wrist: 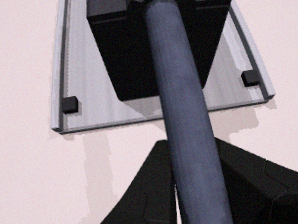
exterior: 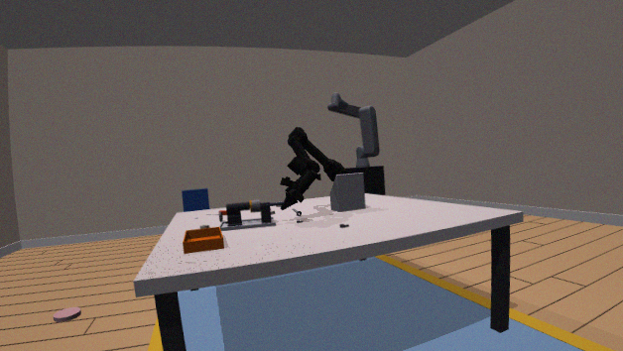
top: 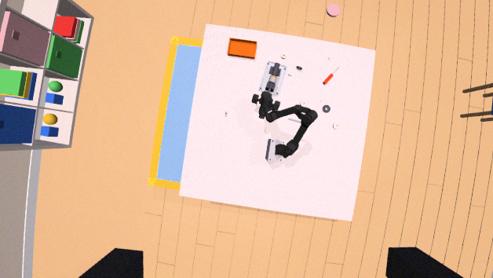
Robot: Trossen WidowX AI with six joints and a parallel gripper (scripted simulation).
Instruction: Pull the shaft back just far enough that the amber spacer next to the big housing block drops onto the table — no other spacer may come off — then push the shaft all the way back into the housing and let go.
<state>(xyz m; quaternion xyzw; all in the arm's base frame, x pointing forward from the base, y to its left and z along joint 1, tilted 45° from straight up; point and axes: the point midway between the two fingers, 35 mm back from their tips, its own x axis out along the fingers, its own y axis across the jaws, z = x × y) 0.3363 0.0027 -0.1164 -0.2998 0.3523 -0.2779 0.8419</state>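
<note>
Right now the grey-blue shaft is 5 cm ahead of my gripper tip, 1 cm to the right of it and 3 cm above it. From my gripper tip the other things lie so: amber spacer 12 cm ahead, 3 cm to the right, 2 cm above; then orange tray 35 cm ahead, 19 cm to the left, 5 cm below.
</note>
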